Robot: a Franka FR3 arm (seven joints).
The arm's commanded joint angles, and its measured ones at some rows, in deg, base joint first. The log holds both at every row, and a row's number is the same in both.
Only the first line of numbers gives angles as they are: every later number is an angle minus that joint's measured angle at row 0.
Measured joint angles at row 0:
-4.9, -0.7, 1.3, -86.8, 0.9, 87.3, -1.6
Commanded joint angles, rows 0 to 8:
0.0, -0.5, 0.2, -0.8, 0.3, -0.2, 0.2
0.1, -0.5, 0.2, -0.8, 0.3, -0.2, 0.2
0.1, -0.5, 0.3, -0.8, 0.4, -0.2, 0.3
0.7, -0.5, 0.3, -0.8, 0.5, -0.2, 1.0
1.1, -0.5, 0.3, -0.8, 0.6, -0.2, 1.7
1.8, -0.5, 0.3, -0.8, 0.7, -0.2, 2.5
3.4, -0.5, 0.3, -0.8, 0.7, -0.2, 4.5
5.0, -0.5, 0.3, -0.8, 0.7, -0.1, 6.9
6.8, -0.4, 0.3, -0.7, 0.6, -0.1, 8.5
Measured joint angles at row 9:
3.3, 0.0, 0.5, -0.1, 0.0, 0.0, 4.2
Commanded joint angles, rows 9 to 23:
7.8, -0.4, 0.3, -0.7, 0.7, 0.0, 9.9
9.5, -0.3, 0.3, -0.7, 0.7, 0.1, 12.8
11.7, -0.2, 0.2, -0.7, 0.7, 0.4, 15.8
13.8, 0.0, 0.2, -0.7, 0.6, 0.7, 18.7
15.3, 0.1, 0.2, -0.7, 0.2, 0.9, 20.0
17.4, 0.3, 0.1, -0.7, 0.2, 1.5, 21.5
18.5, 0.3, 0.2, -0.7, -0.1, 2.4, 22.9
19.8, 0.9, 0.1, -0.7, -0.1, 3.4, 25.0
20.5, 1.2, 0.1, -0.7, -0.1, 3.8, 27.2
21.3, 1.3, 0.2, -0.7, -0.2, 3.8, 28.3
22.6, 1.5, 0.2, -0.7, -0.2, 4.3, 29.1
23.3, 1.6, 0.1, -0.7, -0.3, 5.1, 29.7
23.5, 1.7, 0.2, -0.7, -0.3, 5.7, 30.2
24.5, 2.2, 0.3, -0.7, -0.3, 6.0, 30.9
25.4, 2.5, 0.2, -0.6, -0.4, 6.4, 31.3
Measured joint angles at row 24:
23.1, 2.0, 0.7, -0.1, -0.1, 4.3, 29.1
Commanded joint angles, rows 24 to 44:
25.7, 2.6, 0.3, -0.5, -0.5, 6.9, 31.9
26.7, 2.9, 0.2, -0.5, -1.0, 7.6, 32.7
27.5, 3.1, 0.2, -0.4, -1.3, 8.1, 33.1
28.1, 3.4, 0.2, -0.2, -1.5, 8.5, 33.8
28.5, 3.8, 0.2, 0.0, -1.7, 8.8, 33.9
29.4, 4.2, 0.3, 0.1, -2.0, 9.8, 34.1
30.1, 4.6, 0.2, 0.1, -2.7, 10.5, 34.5
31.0, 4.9, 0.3, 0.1, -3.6, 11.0, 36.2
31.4, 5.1, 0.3, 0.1, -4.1, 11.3, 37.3
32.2, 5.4, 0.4, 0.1, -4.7, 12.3, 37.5
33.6, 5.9, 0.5, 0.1, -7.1, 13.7, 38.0
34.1, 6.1, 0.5, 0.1, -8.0, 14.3, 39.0
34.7, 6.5, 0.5, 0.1, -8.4, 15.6, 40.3
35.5, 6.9, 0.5, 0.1, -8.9, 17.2, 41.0
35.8, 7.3, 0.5, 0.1, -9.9, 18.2, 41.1
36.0, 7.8, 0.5, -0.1, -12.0, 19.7, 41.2
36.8, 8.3, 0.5, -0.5, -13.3, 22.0, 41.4
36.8, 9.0, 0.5, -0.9, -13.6, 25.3, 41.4
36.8, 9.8, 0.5, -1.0, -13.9, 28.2, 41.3
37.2, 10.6, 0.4, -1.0, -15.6, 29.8, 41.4
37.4, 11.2, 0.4, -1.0, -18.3, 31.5, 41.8
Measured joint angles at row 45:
36.2, 10.2, 0.8, -0.5, -13.6, 27.6, 40.1
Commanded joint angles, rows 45 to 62:
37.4, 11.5, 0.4, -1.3, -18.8, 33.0, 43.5
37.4, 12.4, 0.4, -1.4, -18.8, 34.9, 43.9
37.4, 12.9, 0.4, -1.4, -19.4, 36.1, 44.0
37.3, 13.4, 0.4, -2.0, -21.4, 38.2, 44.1
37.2, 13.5, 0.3, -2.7, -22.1, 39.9, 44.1
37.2, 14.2, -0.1, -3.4, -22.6, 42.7, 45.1
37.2, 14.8, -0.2, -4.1, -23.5, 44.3, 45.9
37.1, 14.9, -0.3, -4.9, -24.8, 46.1, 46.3
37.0, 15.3, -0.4, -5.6, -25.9, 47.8, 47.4
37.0, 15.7, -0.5, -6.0, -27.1, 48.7, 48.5
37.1, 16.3, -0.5, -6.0, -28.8, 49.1, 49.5
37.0, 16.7, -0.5, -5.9, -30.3, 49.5, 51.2
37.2, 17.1, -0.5, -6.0, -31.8, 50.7, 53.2
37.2, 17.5, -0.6, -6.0, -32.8, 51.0, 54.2
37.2, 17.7, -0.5, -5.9, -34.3, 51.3, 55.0
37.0, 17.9, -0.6, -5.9, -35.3, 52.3, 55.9
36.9, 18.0, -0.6, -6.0, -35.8, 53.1, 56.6
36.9, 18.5, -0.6, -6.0, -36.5, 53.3, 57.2
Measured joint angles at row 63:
36.9, 18.0, -0.3, -5.2, -33.5, 50.7, 53.9
